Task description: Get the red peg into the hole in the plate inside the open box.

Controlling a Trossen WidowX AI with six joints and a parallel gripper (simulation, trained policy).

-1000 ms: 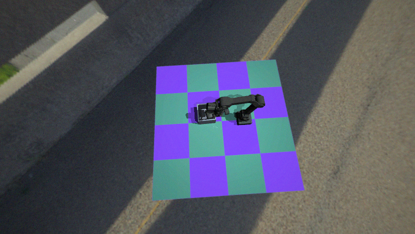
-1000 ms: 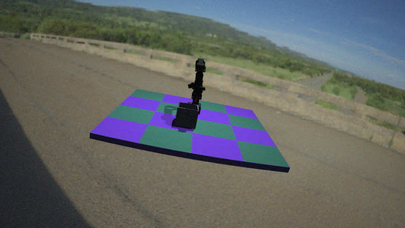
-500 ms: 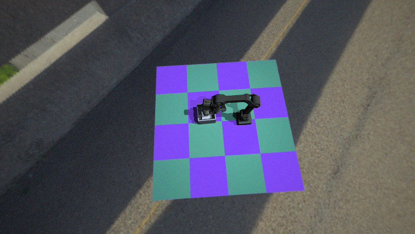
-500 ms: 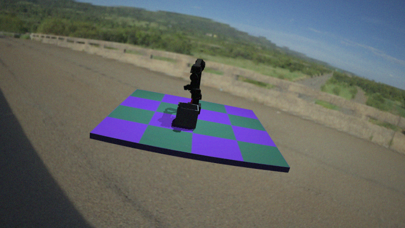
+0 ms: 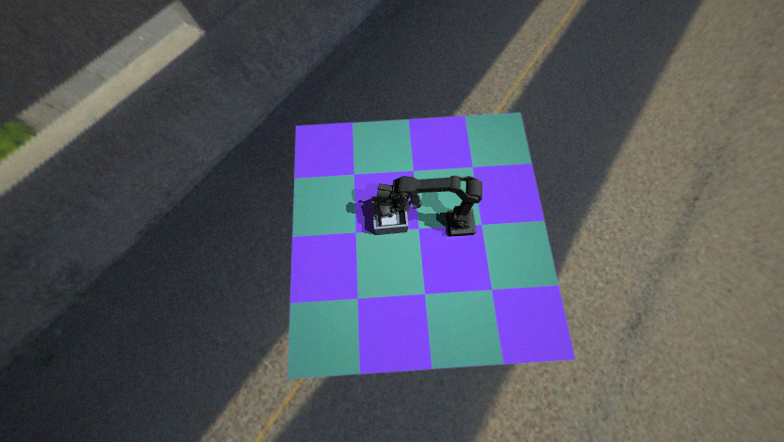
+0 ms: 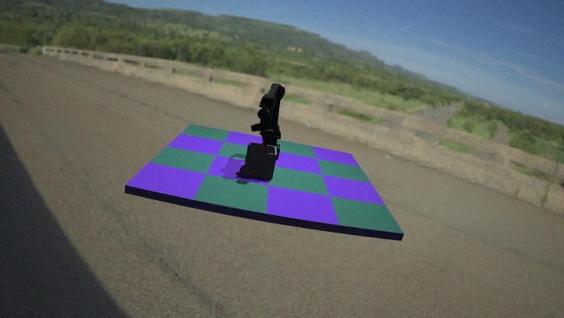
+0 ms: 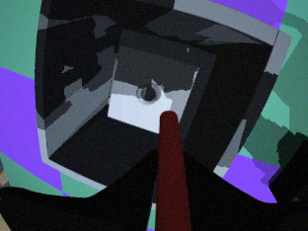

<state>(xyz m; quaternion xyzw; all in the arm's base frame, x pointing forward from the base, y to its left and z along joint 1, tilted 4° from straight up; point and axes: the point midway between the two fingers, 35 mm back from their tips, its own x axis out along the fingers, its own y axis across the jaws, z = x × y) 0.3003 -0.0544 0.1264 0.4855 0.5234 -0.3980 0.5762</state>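
My gripper tip is now 10 cm above the plate, 4 cm short of it and 1 cm to the left of it. Round my gripper tip: red peg 1 cm to the right, 1 cm above.
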